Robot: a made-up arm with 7 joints. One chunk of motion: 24 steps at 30 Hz.
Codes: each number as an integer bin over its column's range. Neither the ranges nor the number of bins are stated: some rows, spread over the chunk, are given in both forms.
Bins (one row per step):
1: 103 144 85 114 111 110 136
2: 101 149 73 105 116 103 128
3: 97 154 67 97 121 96 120
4: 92 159 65 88 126 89 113
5: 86 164 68 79 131 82 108
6: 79 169 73 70 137 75 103
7: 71 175 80 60 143 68 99
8: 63 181 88 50 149 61 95
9: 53 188 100 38 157 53 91
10: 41 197 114 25 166 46 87
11: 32 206 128 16 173 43 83
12: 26 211 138 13 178 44 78
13: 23 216 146 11 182 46 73
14: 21 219 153 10 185 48 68
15: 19 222 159 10 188 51 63
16: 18 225 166 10 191 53 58
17: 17 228 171 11 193 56 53
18: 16 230 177 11 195 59 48
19: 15 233 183 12 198 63 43
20: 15 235 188 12 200 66 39
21: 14 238 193 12 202 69 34
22: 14 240 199 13 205 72 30
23: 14 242 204 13 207 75 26
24: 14 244 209 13 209 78 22
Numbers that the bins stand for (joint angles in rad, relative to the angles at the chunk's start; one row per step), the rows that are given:
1: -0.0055 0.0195 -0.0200 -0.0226 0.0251 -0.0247 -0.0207
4: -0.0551 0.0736 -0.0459 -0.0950 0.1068 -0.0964 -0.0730
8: -0.1859 0.1530 -0.0161 -0.2008 0.2322 -0.1919 -0.1139
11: -0.3257 0.2432 0.0356 -0.2955 0.3630 -0.2533 -0.1412
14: -0.3753 0.2901 0.0680 -0.3122 0.4284 -0.2362 -0.1753
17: -0.3933 0.3226 0.0913 -0.3094 0.4720 -0.2089 -0.2095
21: -0.4069 0.3587 0.1198 -0.3066 0.5211 -0.1646 -0.2527
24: -0.4069 0.3803 0.1405 -0.3038 0.5593 -0.1339 -0.2800
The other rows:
2: -0.0145 0.0376 -0.0355 -0.0476 0.0523 -0.0486 -0.0389
3: -0.0325 0.0556 -0.0433 -0.0699 0.0796 -0.0725 -0.0571
5: -0.0822 0.0917 -0.0420 -0.1200 0.1341 -0.1202 -0.0844
6: -0.1137 0.1097 -0.0355 -0.1451 0.1668 -0.1441 -0.0957
7: -0.1498 0.1314 -0.0265 -0.1729 0.1995 -0.1680 -0.1048
9: -0.2310 0.1783 -0.0006 -0.2342 0.2758 -0.2192 -0.1230
10: -0.2851 0.2107 0.0175 -0.2704 0.3249 -0.2431 -0.1321
12: -0.3527 0.2613 0.0486 -0.3038 0.3903 -0.2499 -0.1526
13: -0.3663 0.2793 0.0589 -0.3094 0.4121 -0.2431 -0.1640
15: -0.3843 0.3009 0.0758 -0.3122 0.4448 -0.2260 -0.1867
16: -0.3888 0.3118 0.0848 -0.3122 0.4611 -0.2192 -0.1981
18: -0.3978 0.3298 0.0991 -0.3094 0.4829 -0.1987 -0.2208
19: -0.4024 0.3406 0.1068 -0.3066 0.4993 -0.1851 -0.2322
20: -0.4024 0.3478 0.1133 -0.3066 0.5102 -0.1748 -0.2413
22: -0.4069 0.3659 0.1275 -0.3038 0.5375 -0.1544 -0.2618
23: -0.4069 0.3731 0.1340 -0.3038 0.5484 -0.1441 -0.2709

